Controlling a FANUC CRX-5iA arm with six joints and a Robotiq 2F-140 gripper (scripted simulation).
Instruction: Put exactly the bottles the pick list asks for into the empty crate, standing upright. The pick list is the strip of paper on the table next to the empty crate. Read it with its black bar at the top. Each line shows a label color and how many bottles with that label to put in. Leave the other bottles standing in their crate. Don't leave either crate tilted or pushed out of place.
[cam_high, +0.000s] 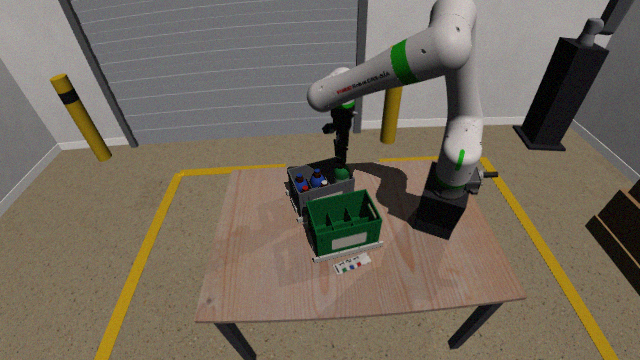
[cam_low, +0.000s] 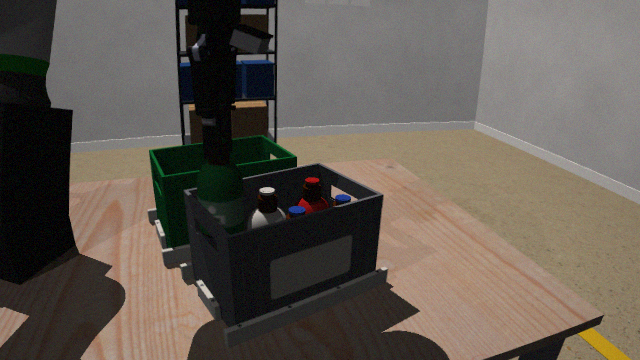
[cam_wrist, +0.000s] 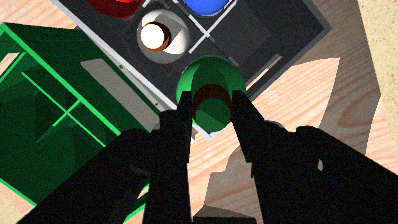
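My gripper is now 80 mm above the green-label bottle. Also, from my hand: red-label bottle (160 mm ahead, 80 mm to the left, 190 mm below); then dark grey crate (100 mm ahead, 190 mm below); then white-label bottle (80 mm ahead, 40 mm to the left, 190 mm below).
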